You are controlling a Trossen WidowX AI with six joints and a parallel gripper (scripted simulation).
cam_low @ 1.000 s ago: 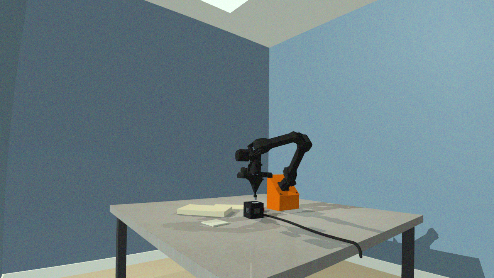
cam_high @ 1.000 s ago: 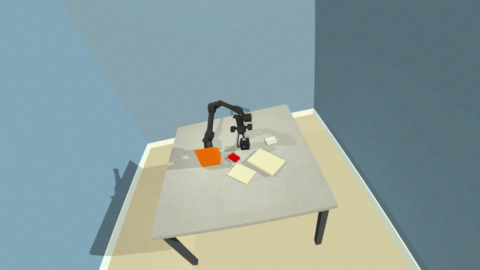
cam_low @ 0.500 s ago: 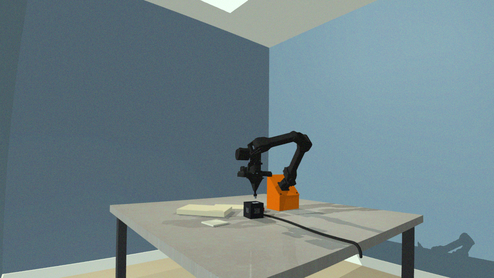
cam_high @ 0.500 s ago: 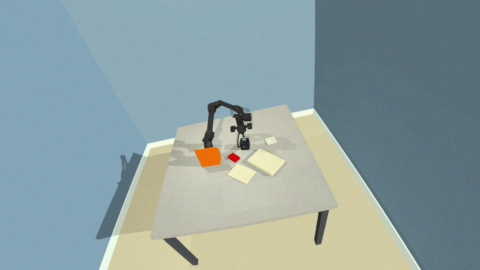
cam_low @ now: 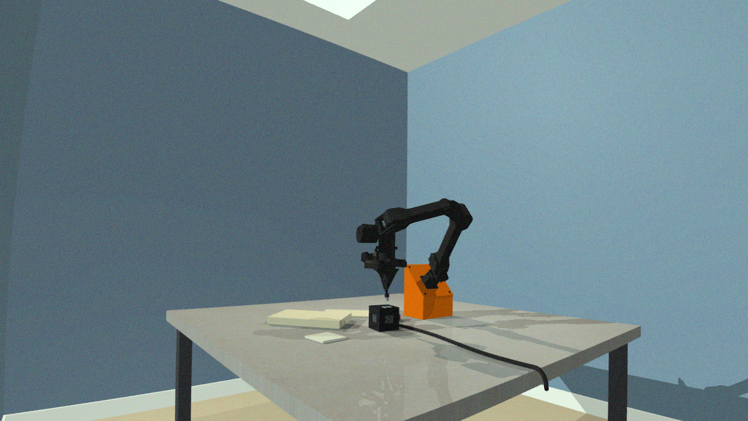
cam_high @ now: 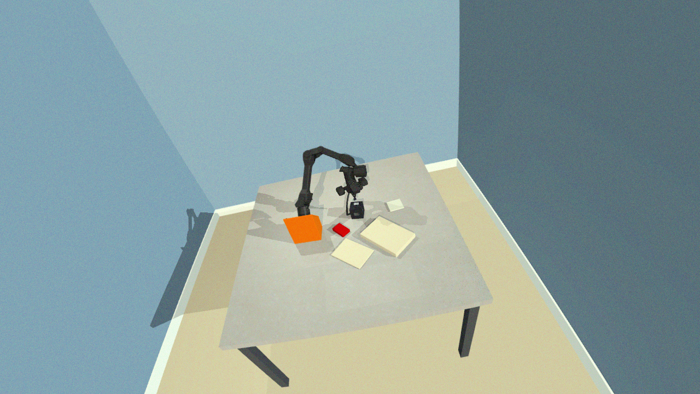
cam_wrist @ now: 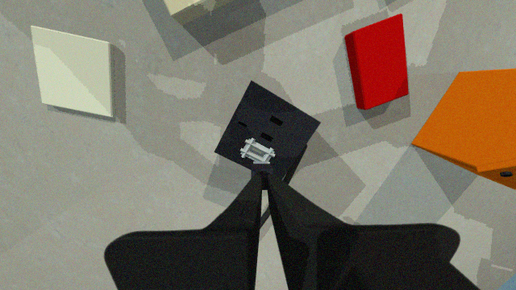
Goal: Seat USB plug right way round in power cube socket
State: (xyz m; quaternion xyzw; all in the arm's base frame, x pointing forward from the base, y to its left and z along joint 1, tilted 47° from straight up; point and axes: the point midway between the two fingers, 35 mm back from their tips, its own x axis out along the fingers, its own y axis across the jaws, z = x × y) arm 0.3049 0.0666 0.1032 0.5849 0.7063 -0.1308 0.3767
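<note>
Now: the usb plug 2 cm below my gripper tip. Round my gripper tip: silver-framed usb socket 7 cm below; then small cream tile 24 cm ahead, 2 cm to the left, 13 cm below; then red block 11 cm behind, 14 cm to the right, 13 cm below.
</note>
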